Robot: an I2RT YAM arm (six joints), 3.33 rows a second.
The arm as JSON. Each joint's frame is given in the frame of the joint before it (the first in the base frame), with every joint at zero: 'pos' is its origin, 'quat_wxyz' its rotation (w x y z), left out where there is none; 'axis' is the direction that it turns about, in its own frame. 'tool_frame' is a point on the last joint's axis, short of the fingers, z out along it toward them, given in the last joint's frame.
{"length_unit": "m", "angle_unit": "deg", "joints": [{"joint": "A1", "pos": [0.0, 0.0, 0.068], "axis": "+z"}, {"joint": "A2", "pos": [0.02, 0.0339, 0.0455], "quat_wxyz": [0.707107, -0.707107, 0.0, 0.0], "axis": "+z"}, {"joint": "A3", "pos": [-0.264, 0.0, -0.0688], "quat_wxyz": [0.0, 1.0, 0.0, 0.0], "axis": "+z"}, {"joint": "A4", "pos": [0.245, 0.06, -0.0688], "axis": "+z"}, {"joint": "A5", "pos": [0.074, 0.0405, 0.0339], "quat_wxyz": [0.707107, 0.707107, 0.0, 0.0], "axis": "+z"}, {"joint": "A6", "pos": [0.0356, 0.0, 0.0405], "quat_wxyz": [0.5, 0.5, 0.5, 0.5], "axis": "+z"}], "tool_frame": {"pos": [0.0, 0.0, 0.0], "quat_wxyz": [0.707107, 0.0, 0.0, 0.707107]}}
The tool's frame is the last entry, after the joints.
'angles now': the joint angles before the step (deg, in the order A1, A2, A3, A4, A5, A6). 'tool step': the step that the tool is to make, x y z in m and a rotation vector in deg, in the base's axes. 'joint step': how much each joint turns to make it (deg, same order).
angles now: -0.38 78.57 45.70 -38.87 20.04 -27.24
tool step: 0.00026 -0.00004 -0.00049 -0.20 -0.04 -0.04
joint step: 0.02 0.09 -0.06 0.20 0.21 -0.01
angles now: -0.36 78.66 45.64 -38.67 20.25 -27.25
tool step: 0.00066 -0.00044 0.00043 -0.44 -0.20 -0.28
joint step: -0.04 0.08 0.12 0.13 0.49 0.10
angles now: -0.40 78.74 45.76 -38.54 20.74 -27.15
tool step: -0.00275 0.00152 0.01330 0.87 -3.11 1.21
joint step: 0.20 -2.96 0.47 -0.08 -1.18 -0.69
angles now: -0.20 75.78 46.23 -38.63 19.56 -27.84
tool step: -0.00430 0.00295 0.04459 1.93 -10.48 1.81
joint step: 0.38 -7.02 3.56 0.03 -2.37 -0.42
